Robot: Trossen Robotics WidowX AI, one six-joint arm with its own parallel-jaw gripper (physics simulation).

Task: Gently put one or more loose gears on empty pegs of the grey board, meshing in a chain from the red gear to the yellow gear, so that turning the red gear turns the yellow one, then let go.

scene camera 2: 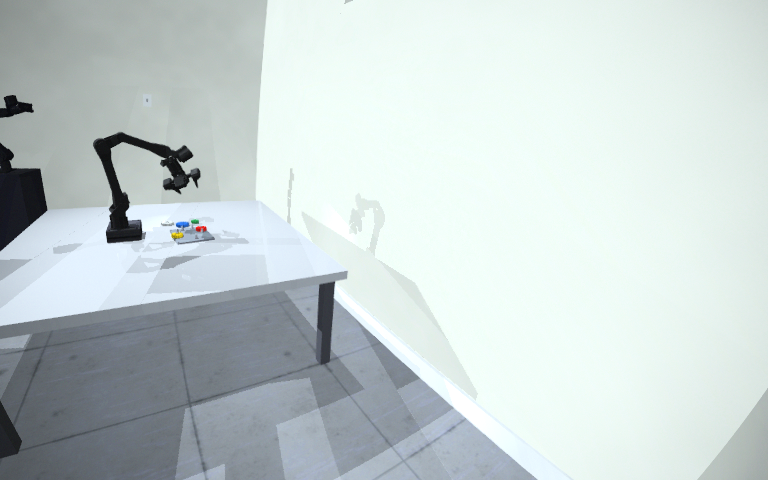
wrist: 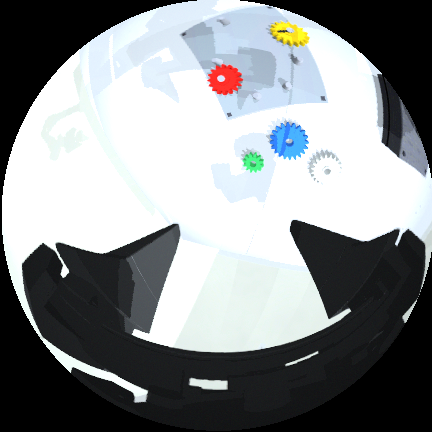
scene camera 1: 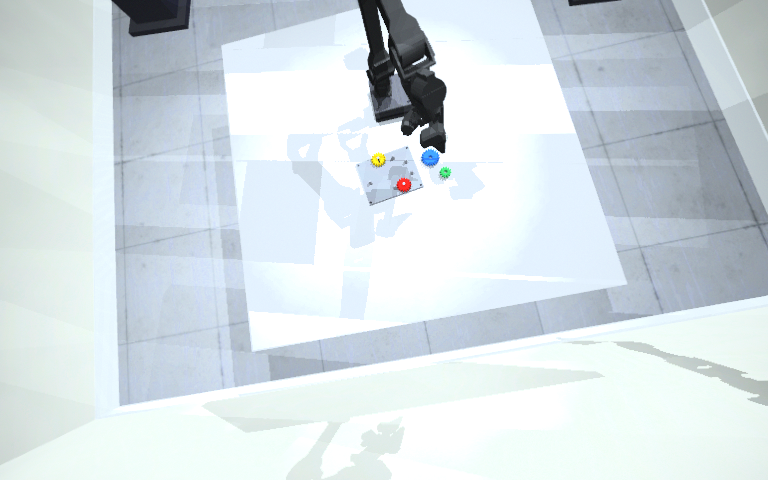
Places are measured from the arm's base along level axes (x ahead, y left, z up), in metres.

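Where they show: gripper, fingertip midpoint: [scene camera 2: 189, 190] [wrist: 236, 227] [scene camera 1: 443, 142]; arm's base, link origin: [scene camera 2: 119, 226] [scene camera 1: 382, 89].
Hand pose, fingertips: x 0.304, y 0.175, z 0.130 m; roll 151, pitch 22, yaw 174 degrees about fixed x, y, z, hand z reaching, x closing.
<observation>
Each offset is from my fingertips to the top centre of the thing. "spot": to the spot under its first point. Level surfaces: height alone.
The grey board @[dx +0.006, dy -0.172, dz -0.156 m] [scene camera 1: 384, 192] [wrist: 200, 42] lies on the table with several bare pegs. The red gear @[spot: dx +0.060, dy -0.119, dz -0.157 m] [scene camera 1: 403, 184] [scene camera 2: 201, 229] [wrist: 225, 79] and the yellow gear @[dx -0.050, dy -0.207, dz -0.161 m] [scene camera 1: 378, 159] [scene camera 2: 177, 235] [wrist: 290, 34] sit on it, apart. Loose beside the board lie the blue gear @[dx -0.043, dy -0.015, dz -0.169 m] [scene camera 1: 430, 157] [scene camera 2: 182, 224] [wrist: 289, 141], the smaller green gear @[dx +0.018, dy +0.036, dz -0.169 m] [scene camera 1: 445, 172] [scene camera 2: 194, 221] [wrist: 253, 162] and a white gear @[dx -0.122, dy +0.023, dz -0.169 m] [scene camera 2: 167, 223] [wrist: 327, 170]; the arm hides the white gear in scene camera 1. My gripper [scene camera 2: 188, 189] [wrist: 236, 227] is open and empty, above the table near the loose gears.
The arm's base [scene camera 1: 390, 107] [scene camera 2: 124, 231] [wrist: 410, 137] stands on the white table @[dz -0.186 m] [scene camera 1: 481, 243] [scene camera 2: 254, 249] close to the board. Another dark arm on a dark stand [scene camera 2: 22, 198] is at the left in scene camera 2. A wall [scene camera 2: 509, 169] rises beyond the table's edge.
</observation>
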